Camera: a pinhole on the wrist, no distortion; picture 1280 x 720 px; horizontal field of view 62.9 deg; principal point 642.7 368.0 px. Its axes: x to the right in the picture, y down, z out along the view. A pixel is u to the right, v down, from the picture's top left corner.
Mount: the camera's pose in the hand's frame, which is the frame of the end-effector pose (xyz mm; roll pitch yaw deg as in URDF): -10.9 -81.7 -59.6 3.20 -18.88 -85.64
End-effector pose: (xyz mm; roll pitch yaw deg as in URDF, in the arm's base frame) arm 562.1 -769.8 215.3 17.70 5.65 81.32
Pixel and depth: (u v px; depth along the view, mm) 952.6 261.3 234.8
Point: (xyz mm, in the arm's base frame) 682.8 -821.9 371.3
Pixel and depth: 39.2 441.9 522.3
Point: 314.2 -726.6 652.3
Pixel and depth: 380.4 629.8 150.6
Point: 581.7 -753.9 284.4
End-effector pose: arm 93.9 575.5 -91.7 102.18 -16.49 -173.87
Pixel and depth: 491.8 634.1 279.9
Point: 42.1 773.2 -72.7
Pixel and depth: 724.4 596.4 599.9
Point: -44.4 1097.3 -105.3
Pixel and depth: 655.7 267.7 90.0
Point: 101.2 589.5 -155.9
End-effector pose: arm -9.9 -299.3 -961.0 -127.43 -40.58 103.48
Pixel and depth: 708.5 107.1 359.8
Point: -230.5 -335.1 -1176.2
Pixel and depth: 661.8 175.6 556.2
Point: -347.3 -273.5 -1322.6
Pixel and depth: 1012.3 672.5 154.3
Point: -143.7 -310.9 -945.4
